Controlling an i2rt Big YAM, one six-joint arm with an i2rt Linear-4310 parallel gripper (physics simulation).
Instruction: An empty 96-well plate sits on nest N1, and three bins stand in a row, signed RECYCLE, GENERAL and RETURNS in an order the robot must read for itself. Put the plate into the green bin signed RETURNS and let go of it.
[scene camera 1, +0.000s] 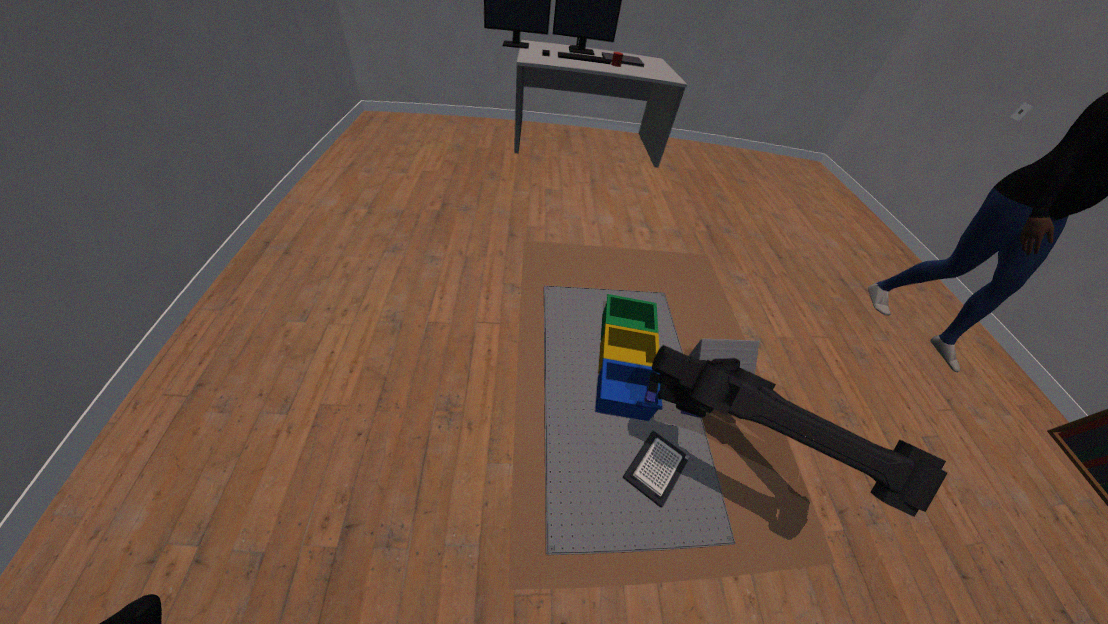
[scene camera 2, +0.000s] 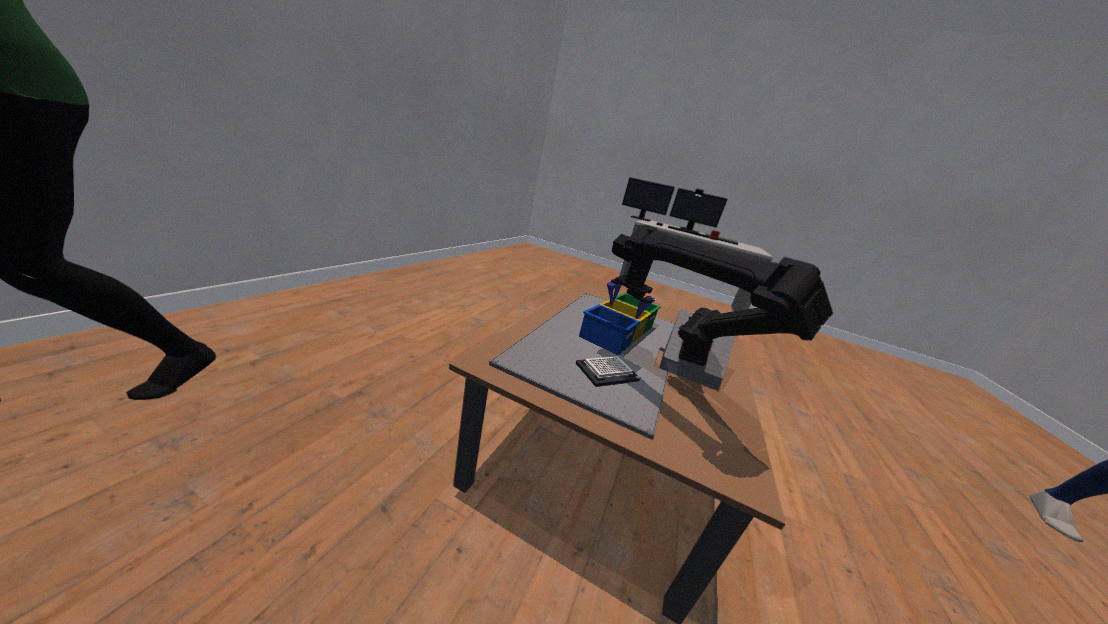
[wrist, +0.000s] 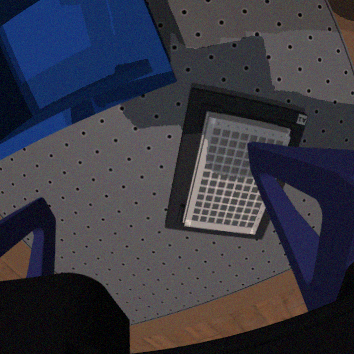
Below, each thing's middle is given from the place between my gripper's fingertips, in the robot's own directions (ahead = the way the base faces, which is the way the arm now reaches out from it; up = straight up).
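Labels:
White 96-well plate (scene camera 1: 660, 462): my hand 15 cm above it, 11 cm to the right of it, 2 cm past it. Black nest (scene camera 1: 637, 484), from my hand: 16 cm below, 11 cm to the left, 2 cm behind.

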